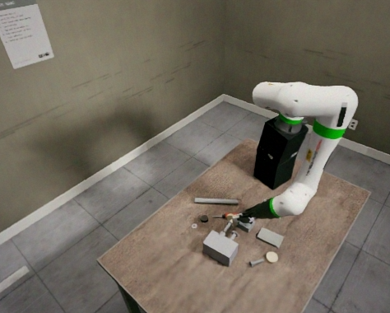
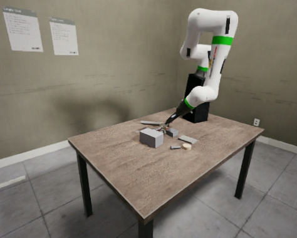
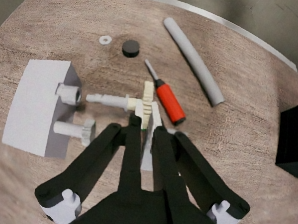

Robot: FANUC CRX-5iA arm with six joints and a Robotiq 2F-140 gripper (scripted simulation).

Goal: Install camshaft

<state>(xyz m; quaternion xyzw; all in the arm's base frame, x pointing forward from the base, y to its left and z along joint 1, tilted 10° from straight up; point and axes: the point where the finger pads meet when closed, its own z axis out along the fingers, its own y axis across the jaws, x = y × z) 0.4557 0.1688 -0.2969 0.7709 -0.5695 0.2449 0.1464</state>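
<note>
The small grey block is 8 cm below my hand, 5 cm behind it and 1 cm to the left of it. The rest, counted from my hand: dark disc: 16 cm to the right, 10 cm ahead, 9 cm below; bolt: 20 cm to the left, 9 cm below, 8 cm ahead; grey plate: 15 cm to the left, 9 cm below, 9 cm behind.
</note>
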